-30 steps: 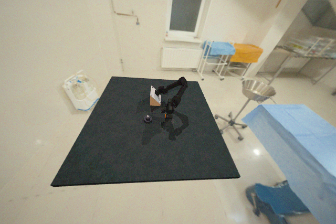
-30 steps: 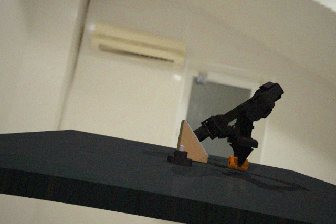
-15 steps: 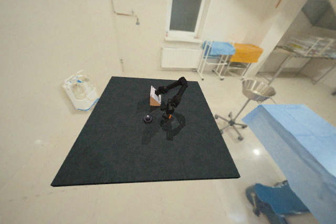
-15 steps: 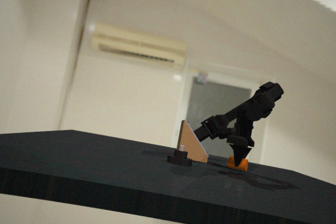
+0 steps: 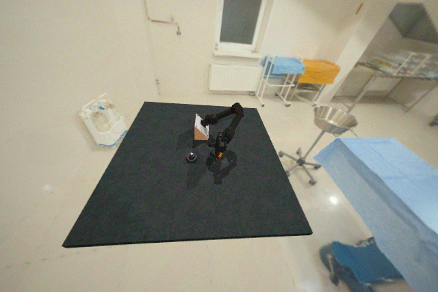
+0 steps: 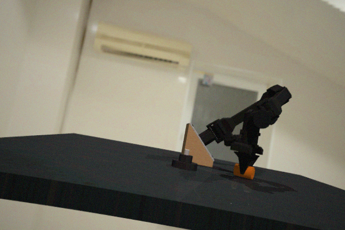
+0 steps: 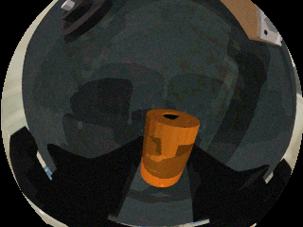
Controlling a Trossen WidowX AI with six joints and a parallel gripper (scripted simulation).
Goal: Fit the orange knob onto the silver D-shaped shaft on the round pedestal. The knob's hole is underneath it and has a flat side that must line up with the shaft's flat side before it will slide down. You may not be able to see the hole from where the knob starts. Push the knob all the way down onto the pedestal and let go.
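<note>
Right now the orange knob is 1 cm ahead of my gripper tip, 1 cm to the left of it and 1 cm above it. Round my gripper tip: round black pedestal: 3 cm ahead, 21 cm to the right, 2 cm above.
</note>
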